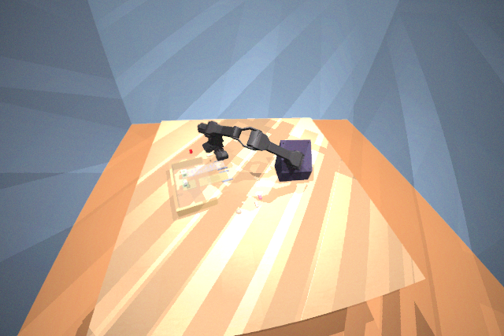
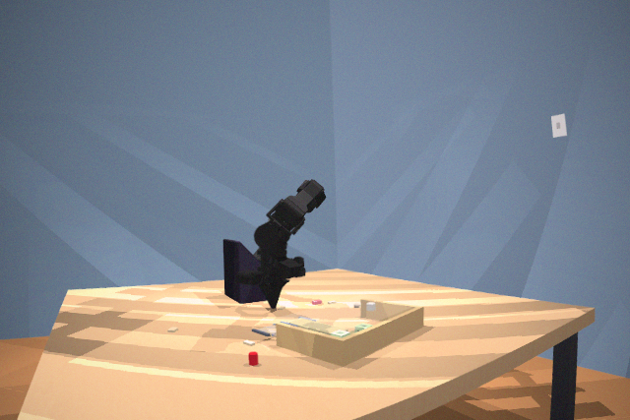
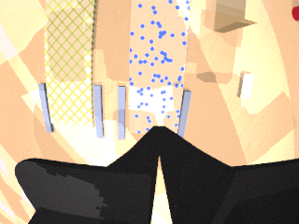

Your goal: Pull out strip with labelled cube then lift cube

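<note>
The yellow cross-hatched strip lies 2 cm ahead of my gripper tip, 11 cm to the left of it and 6 cm below it. From my gripper tip the other things lie so: white cube 16 cm ahead, 18 cm to the left, 1 cm above; then pink block 22 cm behind, 24 cm to the left, 6 cm below; then red cylinder 18 cm ahead, 12 cm to the right, 5 cm below.
</note>
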